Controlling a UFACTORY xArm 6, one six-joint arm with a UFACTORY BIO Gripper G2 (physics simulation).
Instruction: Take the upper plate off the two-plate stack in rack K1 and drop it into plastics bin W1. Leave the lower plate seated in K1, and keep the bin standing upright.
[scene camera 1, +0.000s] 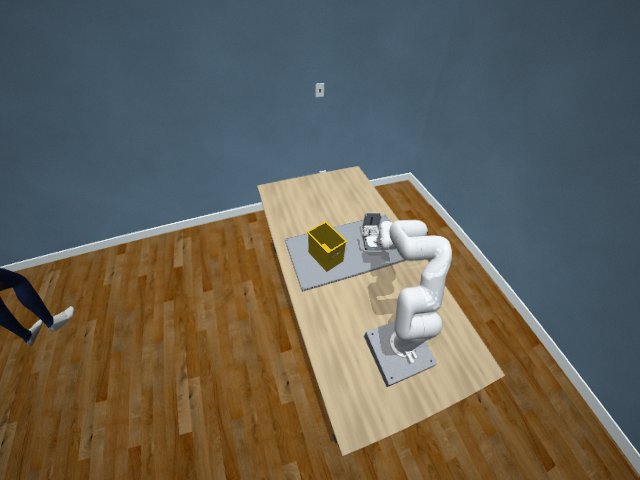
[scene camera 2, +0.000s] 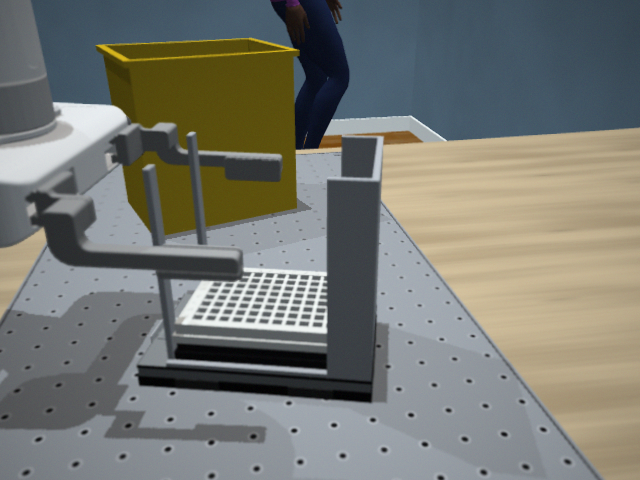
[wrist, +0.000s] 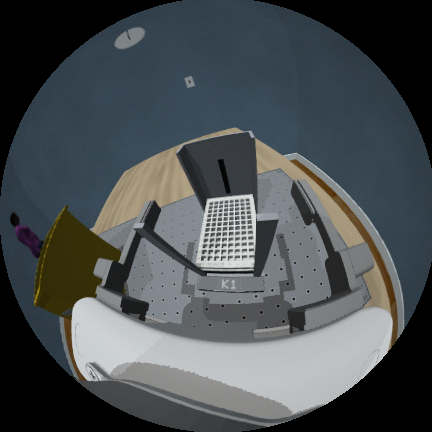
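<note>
Rack K1 is grey, with a tall slotted wall at one end and two thin posts at the other. In it lie two white plates, stacked flat: the gridded upper plate and the lower plate, whose thin side edge shows. My gripper is open and empty. Its fingers reach in from the post side, one outside each post, above the plates and below the post tops. The yellow bin stands upright; no W1 label is readable.
Rack and bin stand on a grey perforated board on the wooden table. The rack's tall end wall rises beyond the fingertips. The bin is beside the rack, on the far side in scene camera 2. A person stands beyond the table.
</note>
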